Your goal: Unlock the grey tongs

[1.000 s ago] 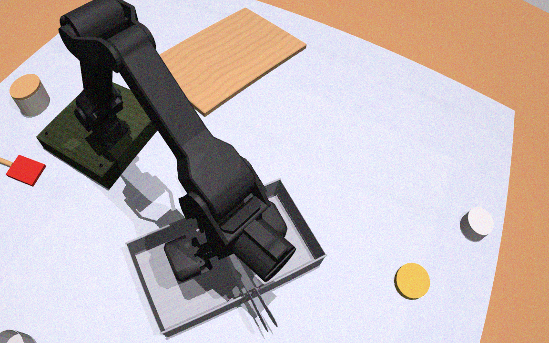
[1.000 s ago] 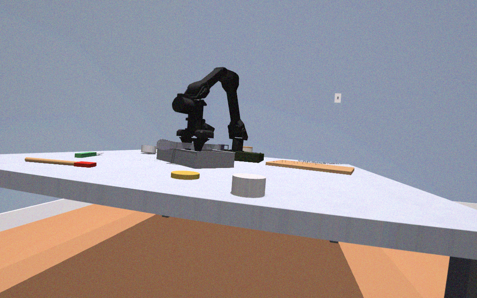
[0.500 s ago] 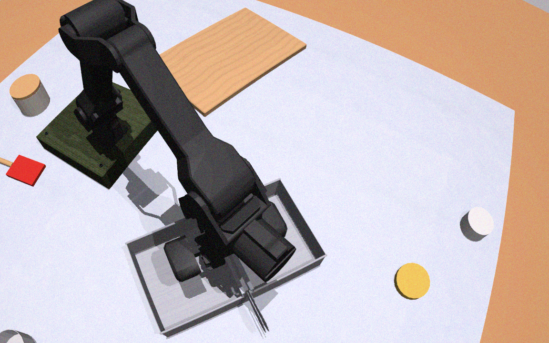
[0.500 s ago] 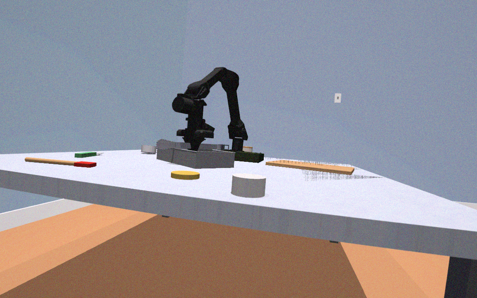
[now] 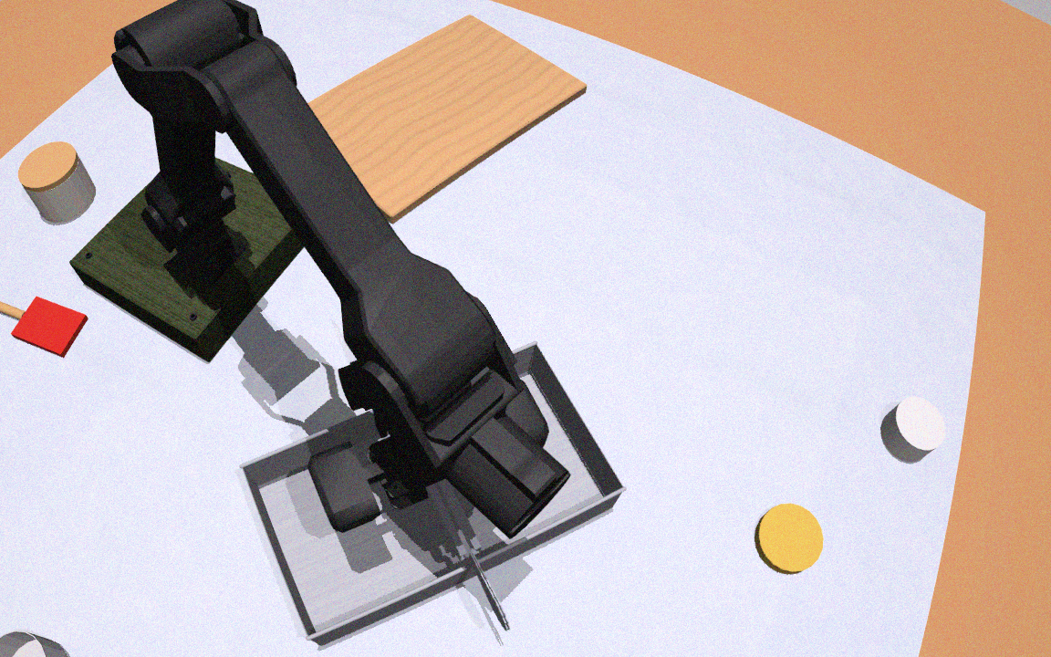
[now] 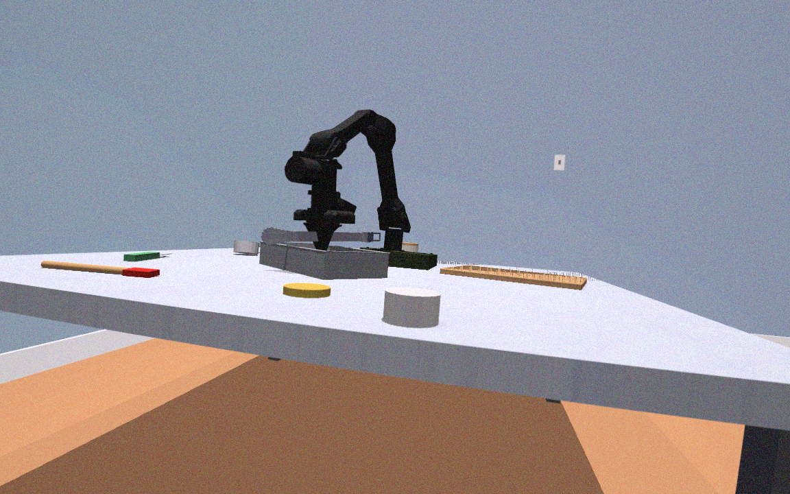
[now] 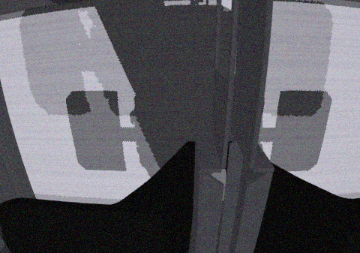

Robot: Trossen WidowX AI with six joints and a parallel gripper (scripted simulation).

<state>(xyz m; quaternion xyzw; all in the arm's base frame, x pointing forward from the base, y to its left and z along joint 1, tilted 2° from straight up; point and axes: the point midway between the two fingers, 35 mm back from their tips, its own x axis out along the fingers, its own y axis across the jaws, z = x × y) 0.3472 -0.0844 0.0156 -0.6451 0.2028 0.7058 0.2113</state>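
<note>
The grey roasting tin is 1 cm below my gripper tip. The rest, counted from my gripper tip: white cylinder: 42 cm ahead, 31 cm to the left, 2 cm below; then wooden board: 46 cm to the left, 29 cm behind, 3 cm below; then red spatula: 55 cm behind, 9 cm to the right, 4 cm below.
</note>
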